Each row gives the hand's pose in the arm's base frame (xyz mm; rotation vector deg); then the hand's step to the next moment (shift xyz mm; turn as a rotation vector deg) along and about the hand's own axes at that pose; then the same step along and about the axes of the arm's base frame.
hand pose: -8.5 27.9 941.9 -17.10 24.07 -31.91
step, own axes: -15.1 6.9 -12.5 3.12 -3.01 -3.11
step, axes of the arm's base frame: -14.3 12.1 -9.0 -0.37 -4.69 -2.51
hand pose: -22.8 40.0 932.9 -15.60 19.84 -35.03
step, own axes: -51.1 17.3 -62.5 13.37 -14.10 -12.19
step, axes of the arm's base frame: -54.9 35.1 -50.7 -1.77 -20.90 -9.30
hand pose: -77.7 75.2 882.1 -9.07 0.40 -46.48
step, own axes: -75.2 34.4 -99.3 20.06 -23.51 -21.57
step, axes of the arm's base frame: -33.7 63.9 -107.2 -4.58 -33.40 -16.85
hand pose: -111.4 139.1 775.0 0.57 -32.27 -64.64
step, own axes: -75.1 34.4 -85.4 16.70 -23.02 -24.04
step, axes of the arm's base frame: 43.1 56.4 -95.3 -4.12 -30.98 -20.25
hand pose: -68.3 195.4 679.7 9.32 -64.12 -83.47
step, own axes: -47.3 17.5 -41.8 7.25 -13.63 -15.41
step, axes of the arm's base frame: 52.5 20.8 -33.1 -0.96 -16.77 -13.91
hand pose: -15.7 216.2 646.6 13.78 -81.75 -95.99
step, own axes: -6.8 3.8 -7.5 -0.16 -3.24 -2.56
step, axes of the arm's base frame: 10.7 -0.1 -1.7 0.15 -1.87 -3.68
